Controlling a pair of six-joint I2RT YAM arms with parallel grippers.
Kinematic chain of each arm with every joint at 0, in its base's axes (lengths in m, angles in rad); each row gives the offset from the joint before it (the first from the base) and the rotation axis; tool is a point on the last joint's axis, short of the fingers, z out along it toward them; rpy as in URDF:
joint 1: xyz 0 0 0.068 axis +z
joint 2: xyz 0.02 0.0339 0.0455 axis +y
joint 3: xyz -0.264 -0.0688 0 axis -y
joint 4: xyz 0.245 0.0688 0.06 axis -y
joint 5: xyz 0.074 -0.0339 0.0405 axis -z
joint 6: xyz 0.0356 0 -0.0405 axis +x
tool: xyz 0 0 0 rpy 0 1.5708 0
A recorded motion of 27 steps. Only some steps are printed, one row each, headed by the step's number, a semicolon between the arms.
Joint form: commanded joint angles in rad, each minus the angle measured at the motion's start. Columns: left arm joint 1, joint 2, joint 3, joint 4, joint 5, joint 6; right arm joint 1, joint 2, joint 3, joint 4, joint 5, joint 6.
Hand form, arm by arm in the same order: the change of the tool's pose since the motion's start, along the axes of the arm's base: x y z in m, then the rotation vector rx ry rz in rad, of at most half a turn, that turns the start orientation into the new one. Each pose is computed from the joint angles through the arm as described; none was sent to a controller.
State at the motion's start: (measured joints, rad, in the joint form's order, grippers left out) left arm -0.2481 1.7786 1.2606 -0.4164 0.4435 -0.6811; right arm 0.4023 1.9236 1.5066 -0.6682 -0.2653 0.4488
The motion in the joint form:
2: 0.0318 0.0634 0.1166 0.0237 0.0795 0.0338; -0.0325 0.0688 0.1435 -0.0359 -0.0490 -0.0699
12: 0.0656 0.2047 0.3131 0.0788 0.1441 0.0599; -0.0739 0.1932 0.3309 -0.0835 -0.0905 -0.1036
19: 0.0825 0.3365 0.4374 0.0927 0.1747 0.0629; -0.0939 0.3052 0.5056 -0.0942 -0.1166 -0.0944
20: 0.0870 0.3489 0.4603 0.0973 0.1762 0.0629; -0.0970 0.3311 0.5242 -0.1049 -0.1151 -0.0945
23: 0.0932 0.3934 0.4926 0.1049 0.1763 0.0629; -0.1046 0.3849 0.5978 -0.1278 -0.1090 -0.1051
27: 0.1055 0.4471 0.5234 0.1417 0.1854 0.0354; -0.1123 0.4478 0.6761 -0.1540 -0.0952 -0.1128
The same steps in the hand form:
2: 0.0272 0.0038 0.0151 -0.0635 -0.0801 -0.0413; 0.0260 -0.0024 0.0143 0.0318 -0.0505 0.0498
12: 0.0747 0.0070 0.0251 -0.1172 -0.1958 -0.0699; 0.0618 -0.0077 0.0161 0.0590 -0.0692 0.0565
19: 0.1063 0.0085 0.0082 -0.1377 -0.2008 -0.0755; 0.0923 -0.0068 0.0185 0.0980 -0.1086 0.0430
20: 0.1110 0.0099 0.0102 -0.1403 -0.2158 -0.0728; 0.0965 -0.0071 0.0113 0.0915 -0.0920 0.0387
23: 0.1204 0.0115 0.0004 -0.1391 -0.2117 -0.0664; 0.1077 -0.0078 0.0068 0.0815 -0.0958 0.0367
27: 0.1326 0.0156 -0.0124 -0.1592 -0.2083 -0.0436; 0.1195 -0.0089 -0.0017 0.0640 -0.0926 0.0284

